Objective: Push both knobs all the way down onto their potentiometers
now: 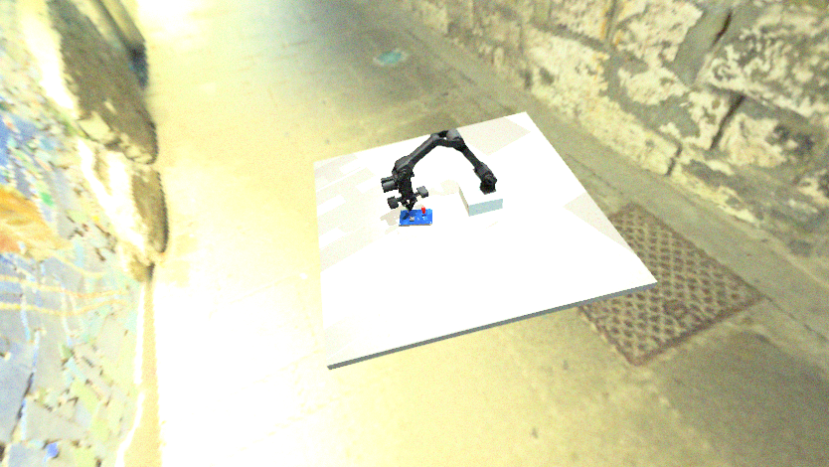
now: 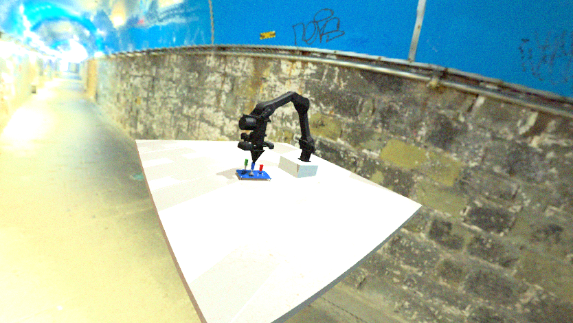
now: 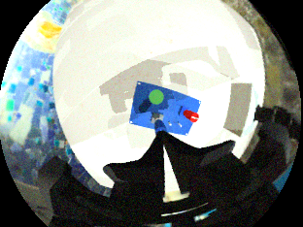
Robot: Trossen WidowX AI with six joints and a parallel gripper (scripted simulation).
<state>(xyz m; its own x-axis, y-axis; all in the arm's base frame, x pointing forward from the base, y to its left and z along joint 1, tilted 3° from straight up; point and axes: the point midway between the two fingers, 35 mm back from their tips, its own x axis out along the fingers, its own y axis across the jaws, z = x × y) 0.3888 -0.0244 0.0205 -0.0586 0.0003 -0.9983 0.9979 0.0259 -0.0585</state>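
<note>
Right now the blue knob is 20 mm below my gripper tip. Round my gripper tip: red knob 60 mm behind, 10 mm to the right, 30 mm below.
</note>
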